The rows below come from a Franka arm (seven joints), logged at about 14 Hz.
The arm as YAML. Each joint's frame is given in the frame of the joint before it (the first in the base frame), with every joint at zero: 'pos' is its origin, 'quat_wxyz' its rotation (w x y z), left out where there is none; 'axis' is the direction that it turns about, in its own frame. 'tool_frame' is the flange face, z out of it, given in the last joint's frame.
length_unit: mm
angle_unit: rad
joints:
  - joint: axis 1
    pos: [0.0, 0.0, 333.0]
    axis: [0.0, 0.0, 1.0]
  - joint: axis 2
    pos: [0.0, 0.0, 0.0]
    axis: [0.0, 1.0, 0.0]
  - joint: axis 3
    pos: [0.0, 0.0, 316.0]
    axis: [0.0, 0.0, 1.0]
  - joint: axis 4
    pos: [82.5, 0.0, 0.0]
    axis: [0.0, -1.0, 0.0]
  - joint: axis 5
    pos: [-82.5, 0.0, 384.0]
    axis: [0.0, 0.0, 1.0]
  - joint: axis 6
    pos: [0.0, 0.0, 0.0]
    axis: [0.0, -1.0, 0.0]
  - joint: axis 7
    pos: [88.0, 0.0, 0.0]
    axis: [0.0, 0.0, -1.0]
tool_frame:
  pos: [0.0, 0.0, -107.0]
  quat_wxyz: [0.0, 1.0, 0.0, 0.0]
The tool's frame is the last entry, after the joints.
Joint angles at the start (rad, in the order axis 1, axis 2, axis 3, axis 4, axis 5, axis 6, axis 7):
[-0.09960, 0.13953, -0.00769, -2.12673, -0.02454, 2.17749, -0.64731]
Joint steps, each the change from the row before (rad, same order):
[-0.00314, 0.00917, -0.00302, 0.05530, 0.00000, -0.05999, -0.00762]
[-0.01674, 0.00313, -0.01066, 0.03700, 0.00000, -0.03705, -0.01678]
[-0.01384, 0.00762, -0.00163, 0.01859, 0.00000, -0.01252, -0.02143]
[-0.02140, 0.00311, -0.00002, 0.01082, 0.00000, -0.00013, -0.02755]
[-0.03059, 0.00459, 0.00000, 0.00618, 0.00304, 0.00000, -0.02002]
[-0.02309, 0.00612, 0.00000, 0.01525, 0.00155, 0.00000, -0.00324]
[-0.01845, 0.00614, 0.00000, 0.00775, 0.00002, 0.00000, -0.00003]
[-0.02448, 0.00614, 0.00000, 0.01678, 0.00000, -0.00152, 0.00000]
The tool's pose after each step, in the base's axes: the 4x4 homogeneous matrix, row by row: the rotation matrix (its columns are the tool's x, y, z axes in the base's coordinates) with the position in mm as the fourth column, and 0 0 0 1 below. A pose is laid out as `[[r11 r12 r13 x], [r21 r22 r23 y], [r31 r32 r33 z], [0 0 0 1]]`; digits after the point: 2 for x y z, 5 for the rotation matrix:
[[0.84479 0.52485 -0.10418 557.00], [0.52673 -0.84996 -0.01083 -64.50], [-0.09423 -0.04573 -0.99450 351.38], [0 0 0 1]]
[[0.85036 0.51502 -0.10784 560.98], [0.51713 -0.85585 -0.00961 -80.55], [-0.09725 -0.04759 -0.99412 362.89], [0 0 0 1]]
[[0.84727 0.51974 -0.10958 563.39], [0.52209 -0.85285 -0.00827 -89.80], [-0.09775 -0.05020 -0.99394 365.76], [0 0 0 1]]
[[0.84480 0.52521 -0.10232 564.25], [0.52733 -0.84963 -0.00733 -102.35], [-0.09079 -0.04777 -0.99472 368.73], [0 0 0 1]]
[[0.85142 0.51477 -0.10045 562.64], [0.51721 -0.85585 -0.00201 -119.76], [-0.08701 -0.05025 -0.99494 368.81], [0 0 0 1]]
[[0.86269 0.49741 -0.09136 563.83], [0.49945 -0.86634 -0.00058 -133.57], [-0.07944 -0.04513 -0.99582 372.03], [0 0 0 1]]
[[0.87186 0.48145 -0.08983 563.44], [0.48345 -0.87537 0.00059 -144.48], [-0.07835 -0.04394 -0.99596 371.91], [0 0 0 1]]
[[0.88407 0.46027 -0.08108 563.94], [0.46180 -0.88698 0.00018 -159.37], [-0.07184 -0.03760 -0.99671 375.68], [0 0 0 1]]

